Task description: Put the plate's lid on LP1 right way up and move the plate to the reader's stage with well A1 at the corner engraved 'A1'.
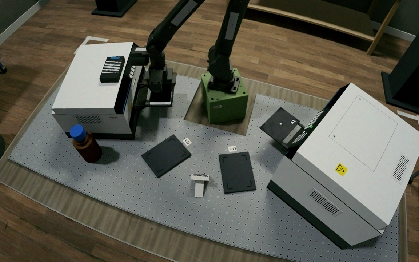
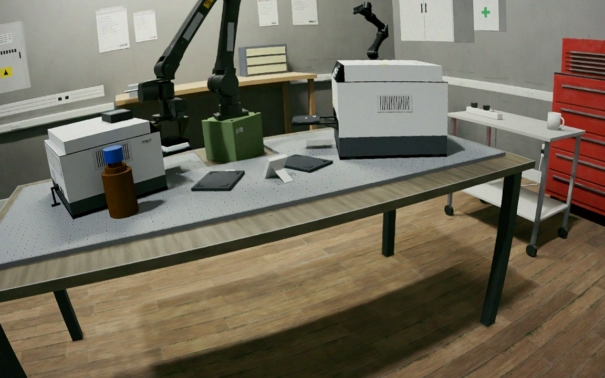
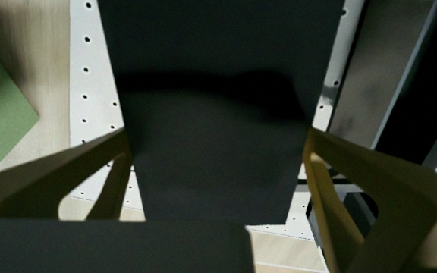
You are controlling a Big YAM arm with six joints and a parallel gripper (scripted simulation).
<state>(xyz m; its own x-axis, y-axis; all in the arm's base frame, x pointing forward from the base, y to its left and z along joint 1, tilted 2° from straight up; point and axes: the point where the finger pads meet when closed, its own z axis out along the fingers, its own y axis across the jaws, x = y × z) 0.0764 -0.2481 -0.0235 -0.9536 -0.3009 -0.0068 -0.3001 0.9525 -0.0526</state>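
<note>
Right now my hand is 20 mm above the well plate. From my hand the other things lie so: brown capped bottle (330 mm ahead, 200 mm to the right); dark lid (10 mm below); N1 nest (240 mm ahead, 100 mm to the left, 100 mm below).
</note>
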